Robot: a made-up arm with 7 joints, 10 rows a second.
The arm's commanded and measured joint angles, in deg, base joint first. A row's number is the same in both.
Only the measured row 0 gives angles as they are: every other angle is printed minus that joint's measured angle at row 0.
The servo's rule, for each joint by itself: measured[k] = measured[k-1] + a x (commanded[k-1-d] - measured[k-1]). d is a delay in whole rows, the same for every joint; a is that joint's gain. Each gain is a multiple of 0.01, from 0.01 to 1. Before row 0 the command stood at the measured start. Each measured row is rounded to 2 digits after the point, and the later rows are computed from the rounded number. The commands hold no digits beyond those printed.
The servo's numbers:
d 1
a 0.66 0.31 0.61 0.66 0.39 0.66 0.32
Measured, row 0: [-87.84, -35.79, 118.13, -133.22, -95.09, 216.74, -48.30]
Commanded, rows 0 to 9: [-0.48, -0.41, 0.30, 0.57, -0.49, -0.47, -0.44]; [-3.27, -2.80, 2.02, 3.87, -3.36, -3.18, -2.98]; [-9.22, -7.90, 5.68, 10.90, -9.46, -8.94, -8.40]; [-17.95, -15.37, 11.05, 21.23, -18.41, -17.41, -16.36]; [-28.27, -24.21, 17.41, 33.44, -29.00, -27.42, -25.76]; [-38.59, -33.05, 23.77, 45.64, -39.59, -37.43, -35.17]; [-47.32, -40.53, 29.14, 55.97, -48.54, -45.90, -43.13]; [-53.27, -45.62, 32.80, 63.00, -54.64, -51.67, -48.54]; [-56.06, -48.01, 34.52, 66.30, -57.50, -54.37, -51.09]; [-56.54, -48.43, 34.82, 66.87, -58.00, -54.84, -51.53]
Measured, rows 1 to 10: [0.00, 0.00, 0.00, 0.00, 0.00, 0.00, 0.00]; [-0.32, -0.13, 0.18, 0.38, -0.19, -0.31, -0.14]; [-2.27, -0.96, 1.30, 2.68, -1.43, -2.20, -1.05]; [-6.86, -3.11, 3.97, 8.11, -4.56, -6.65, -3.40]; [-14.18, -6.91, 8.29, 16.77, -9.96, -13.75, -7.55]; [-23.48, -12.27, 13.85, 27.77, -17.39, -22.77, -13.38]; [-33.45, -18.71, 19.90, 39.56, -26.05, -32.45, -20.35]; [-42.60, -25.47, 25.54, 50.39, -34.82, -41.33, -27.64]; [-49.64, -31.72, 29.97, 58.71, -42.55, -48.15, -34.33]; [-53.88, -36.77, 32.75, 63.72, -48.38, -52.26, -39.69]
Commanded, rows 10 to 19: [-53.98, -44.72, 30.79, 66.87, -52.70, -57.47, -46.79]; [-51.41, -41.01, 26.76, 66.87, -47.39, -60.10, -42.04]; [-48.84, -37.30, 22.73, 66.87, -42.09, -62.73, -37.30]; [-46.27, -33.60, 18.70, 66.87, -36.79, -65.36, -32.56]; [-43.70, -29.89, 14.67, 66.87, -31.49, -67.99, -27.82]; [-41.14, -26.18, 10.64, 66.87, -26.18, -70.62, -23.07]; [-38.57, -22.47, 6.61, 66.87, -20.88, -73.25, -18.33]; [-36.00, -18.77, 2.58, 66.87, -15.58, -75.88, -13.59]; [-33.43, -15.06, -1.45, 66.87, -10.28, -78.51, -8.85]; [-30.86, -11.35, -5.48, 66.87, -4.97, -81.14, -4.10]
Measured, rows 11 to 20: [-55.64, -40.38, 34.01, 65.80, -52.13, -53.96, -43.48]; [-54.54, -41.73, 32.05, 66.51, -52.35, -56.28, -44.54]; [-52.47, -41.51, 28.82, 66.75, -50.42, -58.80, -43.74]; [-50.07, -40.20, 25.11, 66.83, -47.17, -61.39, -41.68]; [-47.56, -38.15, 21.20, 66.86, -43.12, -64.01, -38.76]; [-45.01, -35.59, 17.22, 66.87, -38.58, -66.64, -35.26]; [-42.46, -32.67, 13.21, 66.87, -33.74, -69.27, -31.36]; [-39.89, -29.51, 9.18, 66.87, -28.72, -71.90, -27.19]; [-37.32, -26.18, 5.15, 66.87, -23.60, -74.53, -22.84]; [-34.75, -22.73, 1.12, 66.87, -18.41, -77.16, -18.36]
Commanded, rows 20 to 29: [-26.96, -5.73, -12.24, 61.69, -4.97, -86.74, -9.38]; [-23.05, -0.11, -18.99, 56.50, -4.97, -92.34, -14.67]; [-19.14, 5.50, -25.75, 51.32, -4.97, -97.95, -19.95]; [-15.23, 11.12, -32.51, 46.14, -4.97, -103.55, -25.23]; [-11.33, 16.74, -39.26, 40.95, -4.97, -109.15, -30.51]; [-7.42, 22.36, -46.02, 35.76, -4.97, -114.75, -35.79]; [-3.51, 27.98, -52.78, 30.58, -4.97, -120.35, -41.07]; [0.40, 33.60, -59.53, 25.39, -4.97, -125.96, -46.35]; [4.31, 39.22, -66.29, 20.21, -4.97, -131.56, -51.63]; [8.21, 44.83, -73.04, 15.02, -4.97, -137.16, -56.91]
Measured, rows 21 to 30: [-32.18, -19.20, -2.91, 66.87, -13.17, -79.79, -13.80]; [-28.73, -15.02, -8.60, 63.45, -9.97, -84.38, -12.39]; [-24.98, -10.40, -14.94, 58.86, -8.02, -89.63, -13.12]; [-21.13, -5.47, -21.53, 53.88, -6.83, -95.12, -15.31]; [-17.24, -0.33, -28.23, 48.77, -6.10, -100.68, -18.48]; [-13.34, 4.96, -34.96, 43.61, -5.66, -106.27, -22.33]; [-9.43, 10.35, -41.71, 38.43, -5.39, -111.87, -26.64]; [-5.52, 15.82, -48.46, 33.25, -5.23, -117.47, -31.26]; [-1.61, 21.33, -55.21, 28.06, -5.13, -123.07, -36.09]; [2.30, 26.88, -61.97, 22.88, -5.07, -128.67, -41.06]
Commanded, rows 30 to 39: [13.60, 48.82, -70.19, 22.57, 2.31, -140.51, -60.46]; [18.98, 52.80, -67.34, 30.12, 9.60, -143.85, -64.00]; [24.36, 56.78, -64.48, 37.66, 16.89, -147.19, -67.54]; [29.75, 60.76, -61.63, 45.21, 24.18, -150.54, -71.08]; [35.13, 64.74, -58.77, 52.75, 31.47, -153.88, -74.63]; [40.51, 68.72, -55.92, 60.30, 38.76, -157.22, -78.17]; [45.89, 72.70, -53.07, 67.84, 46.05, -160.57, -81.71]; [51.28, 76.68, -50.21, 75.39, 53.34, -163.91, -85.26]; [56.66, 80.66, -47.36, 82.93, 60.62, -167.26, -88.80]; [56.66, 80.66, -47.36, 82.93, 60.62, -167.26, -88.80]
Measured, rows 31 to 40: [6.20, 32.44, -68.72, 17.69, -5.03, -134.27, -46.13]; [11.08, 37.52, -69.62, 20.91, -2.17, -138.39, -50.72]; [16.29, 42.26, -68.23, 26.99, 2.42, -141.99, -54.97]; [21.62, 46.76, -65.94, 34.03, 8.06, -145.42, -58.99]; [26.99, 51.10, -63.31, 41.41, 14.35, -148.80, -62.86]; [32.36, 55.33, -60.54, 48.89, 21.03, -152.15, -66.63]; [37.74, 59.48, -57.72, 56.42, 27.94, -155.50, -70.32]; [43.12, 63.58, -54.88, 63.96, 35.00, -158.85, -73.96]; [48.51, 67.64, -52.03, 71.50, 42.15, -162.19, -77.58]; [53.89, 71.68, -49.18, 79.04, 49.35, -165.54, -81.17]
